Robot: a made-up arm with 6 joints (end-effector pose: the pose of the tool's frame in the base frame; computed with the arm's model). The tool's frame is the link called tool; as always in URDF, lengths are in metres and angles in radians. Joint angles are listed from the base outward.
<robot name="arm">
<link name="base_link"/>
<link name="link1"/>
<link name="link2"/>
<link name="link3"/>
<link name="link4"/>
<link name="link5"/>
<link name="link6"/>
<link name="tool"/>
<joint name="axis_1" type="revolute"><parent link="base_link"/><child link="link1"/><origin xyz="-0.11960 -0.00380 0.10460" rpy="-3.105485 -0.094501 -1.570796"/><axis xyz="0 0 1"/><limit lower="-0.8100" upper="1.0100" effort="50" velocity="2.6"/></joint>
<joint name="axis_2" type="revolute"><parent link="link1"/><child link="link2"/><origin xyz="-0.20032 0.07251 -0.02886" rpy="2.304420 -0.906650 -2.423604"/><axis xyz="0 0 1"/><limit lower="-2.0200" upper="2.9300" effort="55" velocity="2"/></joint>
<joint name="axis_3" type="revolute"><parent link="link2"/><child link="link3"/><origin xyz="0.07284 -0.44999 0.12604" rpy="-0.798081 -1.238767 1.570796"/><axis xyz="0 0 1"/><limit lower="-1.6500" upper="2.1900" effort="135" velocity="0.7"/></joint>
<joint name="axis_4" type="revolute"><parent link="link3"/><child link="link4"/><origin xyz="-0.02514 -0.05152 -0.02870" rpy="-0.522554 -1.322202 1.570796"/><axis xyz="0 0 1"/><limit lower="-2.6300" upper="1.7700" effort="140" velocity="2.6"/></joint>
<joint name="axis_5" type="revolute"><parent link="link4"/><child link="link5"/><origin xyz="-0.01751 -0.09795 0.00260" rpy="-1.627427 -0.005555 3.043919"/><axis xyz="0 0 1"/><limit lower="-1.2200" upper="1.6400" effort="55" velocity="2.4"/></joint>
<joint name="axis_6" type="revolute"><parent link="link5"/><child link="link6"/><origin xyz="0.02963 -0.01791 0.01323" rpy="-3.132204 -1.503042 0.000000"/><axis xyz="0 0 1"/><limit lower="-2.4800" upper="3.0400" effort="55" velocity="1.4"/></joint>
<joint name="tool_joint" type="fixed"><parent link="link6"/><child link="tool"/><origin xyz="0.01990 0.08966 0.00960" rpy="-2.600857 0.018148 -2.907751"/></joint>
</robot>
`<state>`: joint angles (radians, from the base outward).
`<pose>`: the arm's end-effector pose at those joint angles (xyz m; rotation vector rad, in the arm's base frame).
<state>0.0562 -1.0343 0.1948 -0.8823 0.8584 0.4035</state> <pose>0.0990 0.1668 0.5515 -0.1994 -1.2307 -2.6056</pose>
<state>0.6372 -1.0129 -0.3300 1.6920 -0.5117 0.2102</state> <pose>-0.1008 0.0391 0.7121 -2.5010 0.2092 0.7501</pose>
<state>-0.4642 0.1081 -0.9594 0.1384 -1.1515 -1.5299</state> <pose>0.1740 0.6319 0.1607 0.2330 -1.2622 -0.2186</pose>
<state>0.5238 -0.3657 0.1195 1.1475 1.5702 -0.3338</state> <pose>0.2796 0.2752 0.5505 0.6624 0.8653 -0.8685</pose>
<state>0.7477 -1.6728 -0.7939 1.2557 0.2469 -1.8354</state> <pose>-0.3310 0.3854 0.6380 0.9655 -2.5995 0.3290</pose>
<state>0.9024 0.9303 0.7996 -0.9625 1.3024 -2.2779</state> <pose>0.3538 0.2785 -0.0418 0.2337 1.9269 0.0968</pose>
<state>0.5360 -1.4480 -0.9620 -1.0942 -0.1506 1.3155</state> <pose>-0.2267 0.0717 0.5437 0.2734 0.4232 0.9506</pose>
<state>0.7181 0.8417 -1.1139 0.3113 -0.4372 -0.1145</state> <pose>0.5181 0.0405 -0.1376 -0.6956 -1.0874 -2.5955</pose>
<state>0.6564 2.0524 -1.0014 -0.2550 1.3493 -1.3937</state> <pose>-0.1477 0.5682 -0.3533 -1.5052 2.3201 -1.3713</pose>
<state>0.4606 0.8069 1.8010 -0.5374 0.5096 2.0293</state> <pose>0.2951 0.3589 -0.0327 -0.1970 -0.5973 -2.0949</pose>
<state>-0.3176 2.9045 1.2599 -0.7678 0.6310 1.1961</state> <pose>-0.7600 0.1120 0.0447 -1.2309 0.4875 0.5799</pose>
